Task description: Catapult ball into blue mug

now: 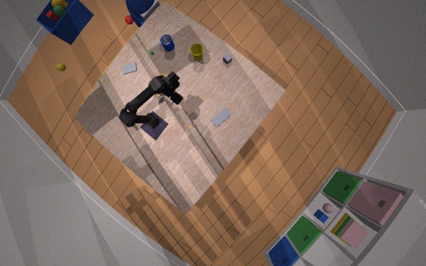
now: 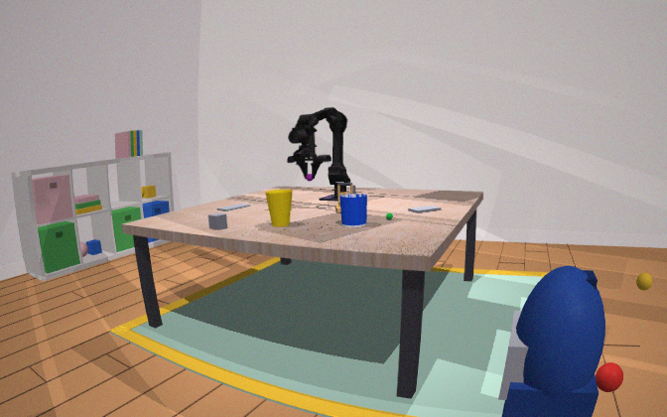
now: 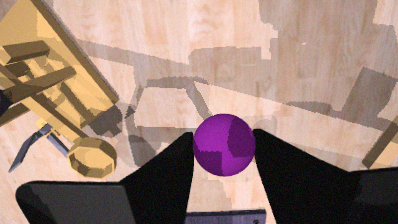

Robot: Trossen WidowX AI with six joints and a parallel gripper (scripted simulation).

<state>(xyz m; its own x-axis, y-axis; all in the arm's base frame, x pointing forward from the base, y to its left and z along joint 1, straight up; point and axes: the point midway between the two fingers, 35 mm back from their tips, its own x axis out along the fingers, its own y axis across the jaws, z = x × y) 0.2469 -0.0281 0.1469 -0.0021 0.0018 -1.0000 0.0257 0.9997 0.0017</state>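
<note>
Now: gripper tip 17 cm to the right of the wooden catapult, 7 cm above it and 1 cm past it. The rest, counted from my gripper tip: small wooden block (22 cm to the right, 11 cm below, 10 cm behind); purple ball (1 cm above); yellow cup (37 cm ahead, 9 cm below, 8 cm to the left).
</note>
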